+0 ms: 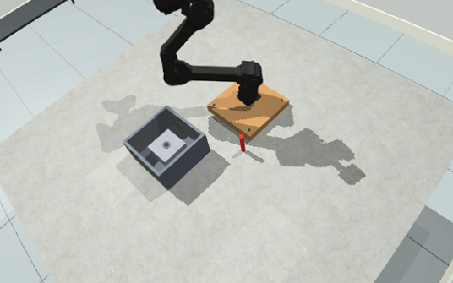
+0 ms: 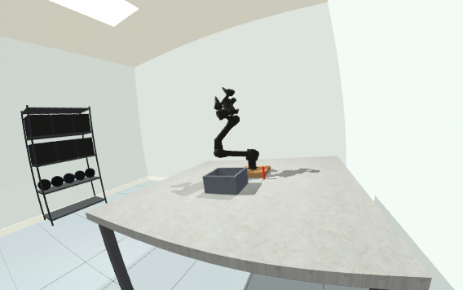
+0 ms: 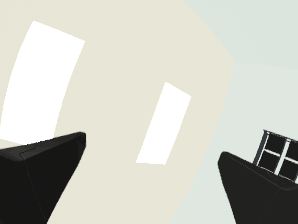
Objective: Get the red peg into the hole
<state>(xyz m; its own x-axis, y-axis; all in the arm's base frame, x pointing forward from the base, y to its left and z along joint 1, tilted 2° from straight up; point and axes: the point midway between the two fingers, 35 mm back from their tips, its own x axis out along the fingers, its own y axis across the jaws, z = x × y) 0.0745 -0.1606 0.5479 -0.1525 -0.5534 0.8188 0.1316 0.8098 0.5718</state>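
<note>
Right now the red peg is 570 mm below my gripper tip, 320 mm to the left of it and 100 mm ahead of it. From my gripper tip the other things lie so: plate: 560 mm below, 280 mm ahead, 160 mm to the left; then grey box: 580 mm below, 280 mm ahead, 160 mm to the left.
</note>
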